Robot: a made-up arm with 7 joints.
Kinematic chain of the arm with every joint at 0, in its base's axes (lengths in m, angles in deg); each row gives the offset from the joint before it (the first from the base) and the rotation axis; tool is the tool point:
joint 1: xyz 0 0.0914 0 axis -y
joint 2: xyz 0 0.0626 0 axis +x
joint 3: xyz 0 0 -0.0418 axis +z
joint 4: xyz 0 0 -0.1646 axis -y
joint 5: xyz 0 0 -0.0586 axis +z
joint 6: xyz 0 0 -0.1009 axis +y
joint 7: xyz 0 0 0 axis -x
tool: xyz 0 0 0
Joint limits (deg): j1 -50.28..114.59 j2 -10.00..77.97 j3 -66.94..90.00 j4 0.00..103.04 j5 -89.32..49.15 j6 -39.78..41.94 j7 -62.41..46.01
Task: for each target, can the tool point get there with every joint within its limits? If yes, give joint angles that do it. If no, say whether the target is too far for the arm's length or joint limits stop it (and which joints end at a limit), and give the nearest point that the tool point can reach.
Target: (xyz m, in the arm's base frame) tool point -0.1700 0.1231 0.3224
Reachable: no: joint limits stop it (at a limit: joint 1, joint 2, joint 4) | nearest point 0.0859 0.1102 0.2095 | short by 0.280 m
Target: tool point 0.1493 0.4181 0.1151
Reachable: yes | joints 85.67 54.80 16.64 55.54 23.12 -12.36 -44.11
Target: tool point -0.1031 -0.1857 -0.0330
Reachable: no: joint limits stop it (at a limit: joint 1, joint 2, joint 3) | nearest point -0.0768 -0.0194 -0.1438 | short by 0.202 m
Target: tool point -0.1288 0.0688 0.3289
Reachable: no: joint limits stop it (at a limit: joint 1, joint 2, joint 4) | nearest point 0.0841 0.0904 0.2051 | short by 0.247 m
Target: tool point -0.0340 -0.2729 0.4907
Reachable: no: too far | nearest point 0.1271 0.0150 0.1917 | short by 0.445 m
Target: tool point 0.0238 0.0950 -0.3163
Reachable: yes | joints -15.48 3.93 -36.46 56.79 32.89 -22.79 -43.19
